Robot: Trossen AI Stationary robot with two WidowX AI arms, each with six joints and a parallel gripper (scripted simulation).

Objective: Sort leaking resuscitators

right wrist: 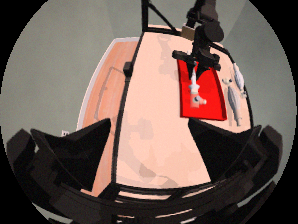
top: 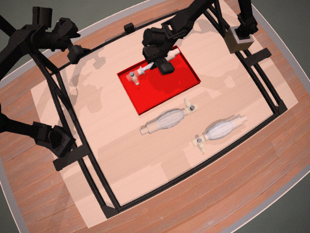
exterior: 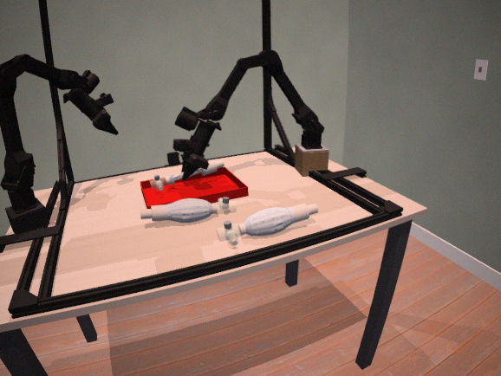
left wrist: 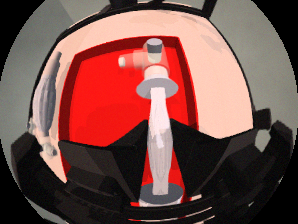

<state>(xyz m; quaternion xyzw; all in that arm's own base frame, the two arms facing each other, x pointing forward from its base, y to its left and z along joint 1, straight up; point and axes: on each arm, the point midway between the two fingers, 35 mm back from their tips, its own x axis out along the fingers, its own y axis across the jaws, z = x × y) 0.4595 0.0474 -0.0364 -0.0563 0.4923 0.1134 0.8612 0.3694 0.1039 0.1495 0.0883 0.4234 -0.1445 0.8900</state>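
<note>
Right now my left hand is 6 cm short of the red tray, 5 cm above it and 1 cm to the left of it.
</note>
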